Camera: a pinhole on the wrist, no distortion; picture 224 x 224 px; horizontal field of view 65.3 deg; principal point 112.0 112.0 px. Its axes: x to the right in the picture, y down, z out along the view. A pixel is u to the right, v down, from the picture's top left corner.
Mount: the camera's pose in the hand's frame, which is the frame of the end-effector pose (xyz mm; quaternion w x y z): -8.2 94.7 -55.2 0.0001 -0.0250 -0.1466 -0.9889
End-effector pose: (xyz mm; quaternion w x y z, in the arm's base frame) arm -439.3 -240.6 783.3 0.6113 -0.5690 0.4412 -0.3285
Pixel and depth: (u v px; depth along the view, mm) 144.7 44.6 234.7
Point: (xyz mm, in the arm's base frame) -348.2 -110.4 538.7
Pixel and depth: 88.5 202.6 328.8
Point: -141.2 -161.0 736.9
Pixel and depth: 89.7 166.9 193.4
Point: -304.8 -192.6 682.4
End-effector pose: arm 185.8 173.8 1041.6 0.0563 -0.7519 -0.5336 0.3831
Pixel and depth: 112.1 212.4 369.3
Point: -42.1 67.5 784.8
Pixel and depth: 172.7 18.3 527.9
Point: 318.2 -310.2 607.9
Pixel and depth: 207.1 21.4 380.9
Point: 292.4 -246.2 765.1
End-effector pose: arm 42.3 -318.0 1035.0 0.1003 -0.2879 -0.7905 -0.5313
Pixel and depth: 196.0 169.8 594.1
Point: 387.5 136.3 733.9
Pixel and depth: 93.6 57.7 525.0
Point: 268.5 171.6 1218.5
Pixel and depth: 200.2 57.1 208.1
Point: 268.2 -178.5 1103.8
